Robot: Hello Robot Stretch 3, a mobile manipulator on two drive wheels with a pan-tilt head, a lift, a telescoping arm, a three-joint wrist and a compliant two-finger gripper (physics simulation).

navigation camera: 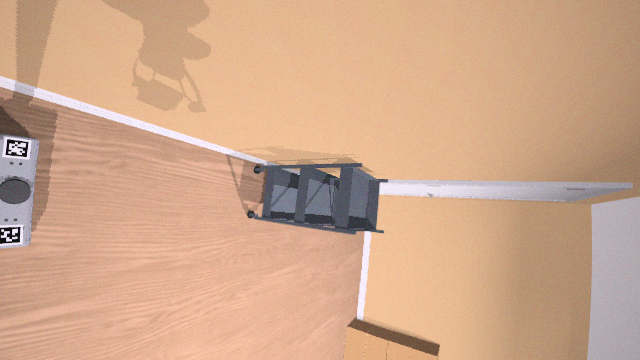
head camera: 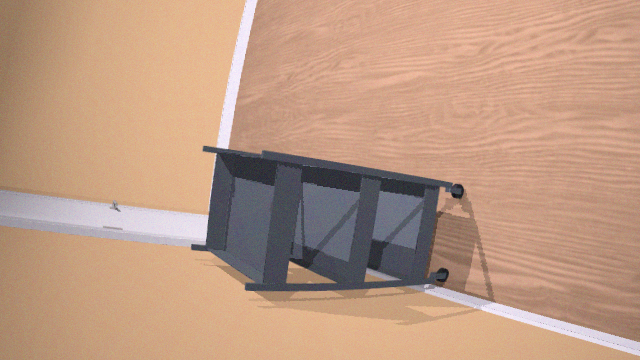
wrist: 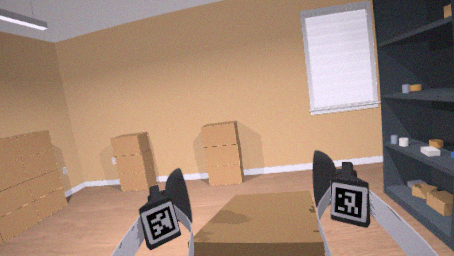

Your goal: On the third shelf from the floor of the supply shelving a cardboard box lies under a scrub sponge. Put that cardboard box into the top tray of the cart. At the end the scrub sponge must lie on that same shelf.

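Pixels of known places: gripper, fingertip midpoint: [wrist: 249, 179]; robot's base at its link origin: [navigation camera: 14, 189].
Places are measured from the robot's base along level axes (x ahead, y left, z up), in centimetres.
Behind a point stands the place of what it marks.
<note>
In the wrist view my gripper [wrist: 249, 179] @(x -1.7, y -41.8, z 110.3 cm) is shut on a brown cardboard box [wrist: 260, 220] @(x -2.1, y -36.3, z 110.0 cm), which sits between the two fingers at the bottom of the view. The dark grey cart [head camera: 282, 225] @(x 108.4, y 3.5, z 69.4 cm) [navigation camera: 343, 200] @(x 108.2, y 1.9, z 69.5 cm) stands by the wall, in the middle of the head and navigation views. Its top tray [head camera: 250, 210] @(x 133.5, y 0.6, z 66.3 cm) shows no object in it. The dark supply shelving [wrist: 395, 120] @(x -142.2, y -238.1, z 72.8 cm) stands at the right edge of the wrist view. Small items stand on its shelves, among them an orange one [wrist: 415, 87] @(x -153.7, y -225.5, z 102.1 cm); I cannot tell which is the scrub sponge. The gripper does not show in the head or navigation view.
Stacks of cardboard boxes [wrist: 225, 155] @(x 29.8, y -316.0, z 40.2 cm) [wrist: 134, 162] @(x 162.6, y -328.2, z 42.5 cm) stand by the far wall, with a wider stack [wrist: 30, 175] @(x 263.8, y -257.1, z 58.3 cm) at left. Another stack [navigation camera: 385, 347] @(x 272.2, y -172.8, z 51.4 cm) is low in the navigation view. Part of the robot's base [navigation camera: 25, 170] @(x 2.3, y 6.6, z 15.9 cm) shows at its left edge. A white door frame [head camera: 160, 227] @(x 211.6, y 13.4, z 74.5 cm) rises behind the cart.
</note>
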